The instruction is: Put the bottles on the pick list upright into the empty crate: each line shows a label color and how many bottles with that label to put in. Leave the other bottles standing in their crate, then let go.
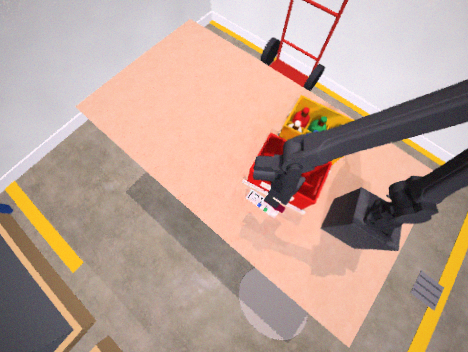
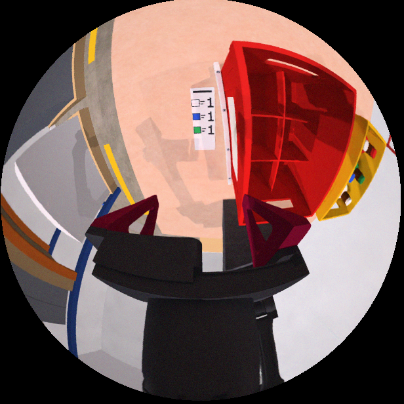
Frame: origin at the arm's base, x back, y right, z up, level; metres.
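Where they show: gripper, fingertip midpoint: (image 1: 282, 198); arm's base, origin of the base link: (image 1: 380, 218).
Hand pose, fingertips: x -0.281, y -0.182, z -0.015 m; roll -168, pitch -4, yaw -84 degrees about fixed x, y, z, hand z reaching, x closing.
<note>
Each offset is from my fingertips to the centre of the thing. "pt": to the spot under its first point. Level surfaces: height alone.
The pick list @(dx -0.041, dy -0.013, dz -0.209 m) (image 1: 255, 196) (image 2: 204, 119) shows white 1, blue 1 and green 1. The red crate @(pt dx +0.069, dy +0.158, dz -0.048 m) (image 1: 318, 185) (image 2: 243, 100) stands beside it; its visible compartments look empty. The yellow crate @(pt dx -0.125, dy +0.460, dz -0.033 m) (image 1: 327, 106) (image 2: 336, 187) stands behind the red one. In it are a red bottle @(dx -0.185, dy +0.395, dz -0.124 m) (image 1: 302, 117) (image 2: 373, 152), a green bottle @(dx -0.101, dy +0.415, dz -0.124 m) (image 1: 319, 124) (image 2: 360, 176), a blue bottle (image 2: 352, 177) and white bottles, one @(dx -0.168, dy +0.314, dz -0.124 m) (image 1: 298, 126) near the red bottle. My gripper (image 1: 274, 204) (image 2: 200, 199) is open and empty, above the list side of the red crate. My arm hides part of both crates.
A dark arm base (image 1: 345, 220) stands on the peach table top @(dz -0.210 m) (image 1: 165, 100), right of the red crate. A red hand truck (image 1: 290, 72) stands behind the table. A round grey surface (image 1: 272, 305) shows at the front edge.
</note>
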